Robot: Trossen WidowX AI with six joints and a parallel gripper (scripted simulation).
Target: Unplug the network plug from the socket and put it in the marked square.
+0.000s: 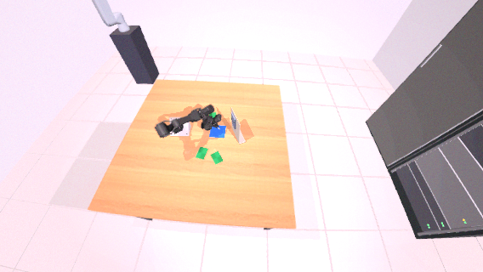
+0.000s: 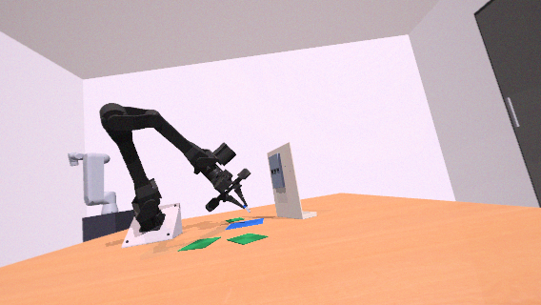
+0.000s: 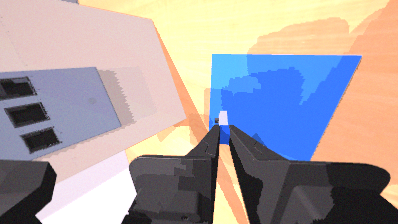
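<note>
Right now my gripper tip is 50 mm above the blue marked square and 10 mm past it. The rest, counted from my gripper tip: network plug (right at my gripper tip); upright panel (140 mm ahead, 50 mm above, 20 mm to the right).
</note>
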